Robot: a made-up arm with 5 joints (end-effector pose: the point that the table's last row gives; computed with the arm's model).
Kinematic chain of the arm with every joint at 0, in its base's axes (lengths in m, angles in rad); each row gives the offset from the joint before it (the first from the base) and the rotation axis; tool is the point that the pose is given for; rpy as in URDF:
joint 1: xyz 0.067 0 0.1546 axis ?
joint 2: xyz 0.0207 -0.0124 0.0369 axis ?
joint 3: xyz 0.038 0 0.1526 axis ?
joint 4: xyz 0.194 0 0.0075 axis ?
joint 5: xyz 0.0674 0.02 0 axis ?
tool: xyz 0 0 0 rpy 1.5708 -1.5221 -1.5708
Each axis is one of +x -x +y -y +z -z.
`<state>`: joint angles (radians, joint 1 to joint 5).
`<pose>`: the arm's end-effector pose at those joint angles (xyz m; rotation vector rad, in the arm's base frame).
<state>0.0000 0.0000 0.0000 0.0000 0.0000</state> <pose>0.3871 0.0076 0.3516 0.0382 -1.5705 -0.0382</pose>
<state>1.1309 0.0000 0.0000 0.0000 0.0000</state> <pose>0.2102 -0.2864 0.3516 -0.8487 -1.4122 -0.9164</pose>
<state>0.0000 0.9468 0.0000 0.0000 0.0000</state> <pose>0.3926 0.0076 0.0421 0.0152 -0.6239 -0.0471</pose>
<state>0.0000 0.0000 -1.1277 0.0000 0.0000</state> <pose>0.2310 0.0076 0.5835 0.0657 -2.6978 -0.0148</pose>
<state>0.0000 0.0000 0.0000 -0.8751 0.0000</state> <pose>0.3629 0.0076 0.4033 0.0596 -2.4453 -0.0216</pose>
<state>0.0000 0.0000 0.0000 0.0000 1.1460</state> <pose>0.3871 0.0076 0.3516 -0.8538 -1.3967 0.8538</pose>
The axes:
joint 1: -z
joint 2: +y
joint 3: +y
joint 4: +y
joint 5: -x

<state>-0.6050 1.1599 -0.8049 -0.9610 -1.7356</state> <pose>0.4046 0.2427 0.1956 2.0985 -0.8288 -0.6570</pose>
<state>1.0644 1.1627 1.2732 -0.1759 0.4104</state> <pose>0.0689 0.0123 0.0336 0.4599 0.5318 -0.6742</pose>
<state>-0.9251 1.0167 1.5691 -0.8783 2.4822</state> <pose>0.0612 0.0049 0.0640 -0.1376 -0.1465 -2.9182</pose>
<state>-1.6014 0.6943 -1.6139 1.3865 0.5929</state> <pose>0.0496 0.3190 0.4130 0.6669 -1.1419 1.8866</pose>
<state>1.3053 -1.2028 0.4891 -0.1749 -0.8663</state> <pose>0.0943 -0.0716 0.4668 -0.5254 -2.6580 -0.8615</pose>
